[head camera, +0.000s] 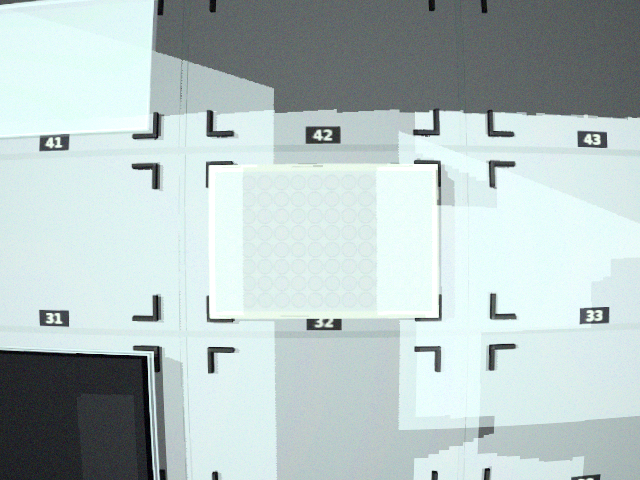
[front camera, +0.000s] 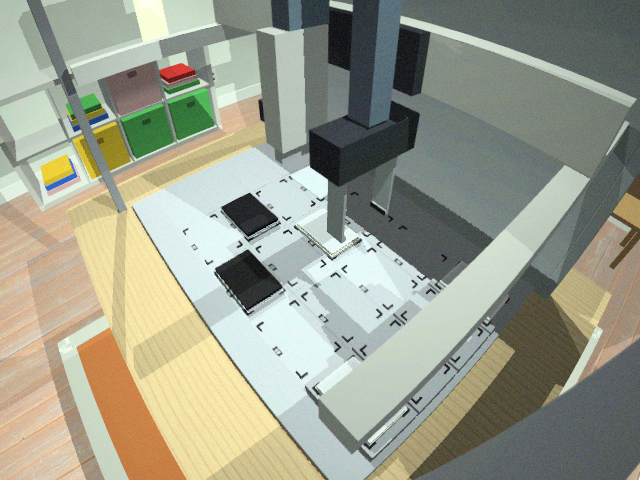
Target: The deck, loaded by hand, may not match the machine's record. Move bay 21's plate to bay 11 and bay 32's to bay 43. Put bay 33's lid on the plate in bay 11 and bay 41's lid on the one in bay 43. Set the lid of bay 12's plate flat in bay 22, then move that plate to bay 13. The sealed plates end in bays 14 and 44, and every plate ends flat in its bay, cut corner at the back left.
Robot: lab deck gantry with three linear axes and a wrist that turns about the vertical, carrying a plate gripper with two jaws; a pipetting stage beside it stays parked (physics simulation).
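Frame: origin at the robot's base, x left, y back, z up, level; centimetres.
Seen in the pictures: gripper, between the fingertips: (front camera: 358, 222); robot's base, origin of its link: (front camera: 184, 231).
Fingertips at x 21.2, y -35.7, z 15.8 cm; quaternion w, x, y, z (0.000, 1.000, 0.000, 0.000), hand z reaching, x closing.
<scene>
Offsets run from my fingertips to a thing's top centre. "*": to the spot under its first point.
My gripper (front camera: 357, 224) is open, its two jaws apart above bay 32's plate; no object shows held between them. That pale plate @(dx +4.5, dy +12.9, dz -14.3 cm) (front camera: 316, 223) (head camera: 310, 237) lies in bay 32, centred in the head view, with faint round wells. A dark-topped plate @(dx -6.2, dy +29.3, dz -14.1 cm) (front camera: 250, 212) (head camera: 67, 418) lies in bay 21. Another dark-topped plate @(dx -16.9, dy +12.9, dz -14.1 cm) (front camera: 249, 281) lies in bay 12. A pale, flat piece @(dx +15.2, dy +29.3, dz -15.0 cm) (front camera: 309, 180) (head camera: 77, 72) lies in bay 41, its front edge slightly slanted in the head view. No lid shows in the visible part of bay 33.
A long pale beam (front camera: 460, 304) crosses the right of the deck and hides part of it. A pale plate @(* dx -17.5, dy -14.8, dz -12.9 cm) (front camera: 337, 377) shows partly beside its near end. The parked stage (front camera: 289, 93) stands behind left. A grey wall panel (front camera: 516, 98) rises behind the deck.
</scene>
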